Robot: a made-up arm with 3 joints.
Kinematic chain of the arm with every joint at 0, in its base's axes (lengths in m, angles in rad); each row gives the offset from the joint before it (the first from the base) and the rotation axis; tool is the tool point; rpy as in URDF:
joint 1: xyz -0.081 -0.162 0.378 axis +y
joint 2: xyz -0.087 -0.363 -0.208 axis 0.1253 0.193 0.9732
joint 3: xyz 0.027 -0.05 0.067 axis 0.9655 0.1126 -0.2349
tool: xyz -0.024 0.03 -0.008 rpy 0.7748 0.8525 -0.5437
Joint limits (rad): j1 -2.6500..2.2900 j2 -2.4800..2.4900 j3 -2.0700..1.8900
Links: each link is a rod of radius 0.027 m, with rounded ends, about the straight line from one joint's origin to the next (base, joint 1, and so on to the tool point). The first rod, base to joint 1, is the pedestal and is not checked.
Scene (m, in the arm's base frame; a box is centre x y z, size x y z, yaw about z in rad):
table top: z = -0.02
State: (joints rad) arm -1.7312 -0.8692 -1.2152
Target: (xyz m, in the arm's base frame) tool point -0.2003 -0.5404 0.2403
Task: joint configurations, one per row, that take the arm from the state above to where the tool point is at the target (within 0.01 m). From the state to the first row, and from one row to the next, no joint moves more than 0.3 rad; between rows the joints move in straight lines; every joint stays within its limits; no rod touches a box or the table.
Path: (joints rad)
1: -1.4650 -0.8196 -1.0596
2: -1.1989 -0.7700 -0.9041
3: -0.9327 -0.7204 -0.7485
4: -0.6665 -0.6708 -0.5929
5: -0.4004 -0.6213 -0.4374
6: -0.1342 -0.5717 -0.2818
7: 0.1320 -0.5221 -0.1262

